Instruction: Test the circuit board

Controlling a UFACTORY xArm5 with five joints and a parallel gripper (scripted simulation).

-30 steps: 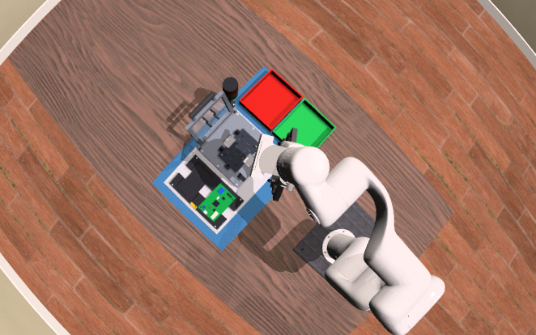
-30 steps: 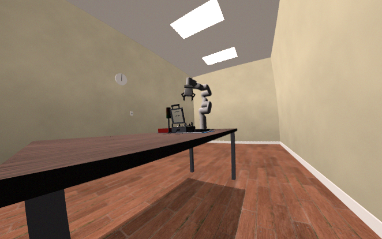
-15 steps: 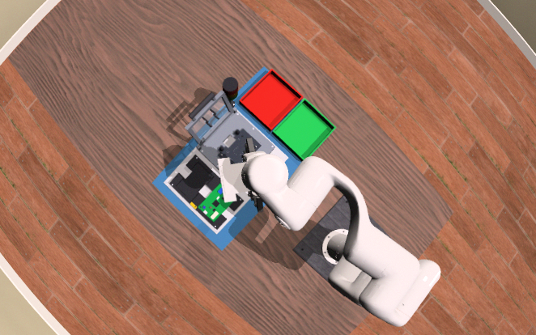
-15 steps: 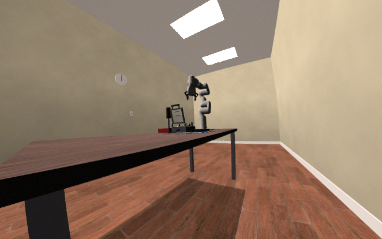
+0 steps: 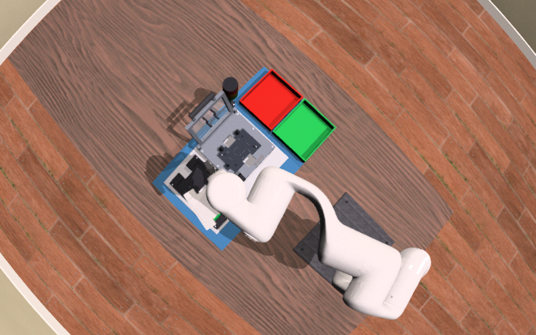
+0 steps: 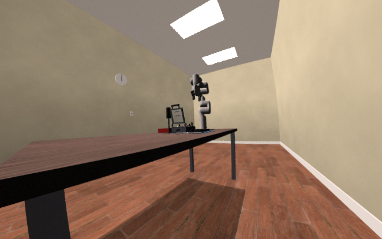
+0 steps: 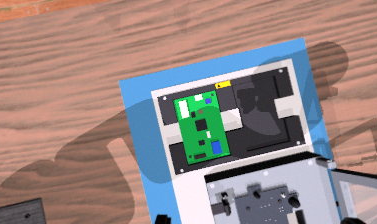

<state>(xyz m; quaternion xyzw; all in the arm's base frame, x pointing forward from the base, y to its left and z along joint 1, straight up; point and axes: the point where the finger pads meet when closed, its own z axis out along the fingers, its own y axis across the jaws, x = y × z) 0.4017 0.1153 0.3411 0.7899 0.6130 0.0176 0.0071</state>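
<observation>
Right now the green circuit board is 10 mm ahead of my hand, 50 mm to the left of it and 320 mm below it. Also, from my hand: green bin: 40 mm behind, 320 mm to the right, 330 mm below; tester lid: 190 mm ahead, 130 mm to the right, 160 mm below; red bin: 110 mm ahead, 330 mm to the right, 330 mm below.
</observation>
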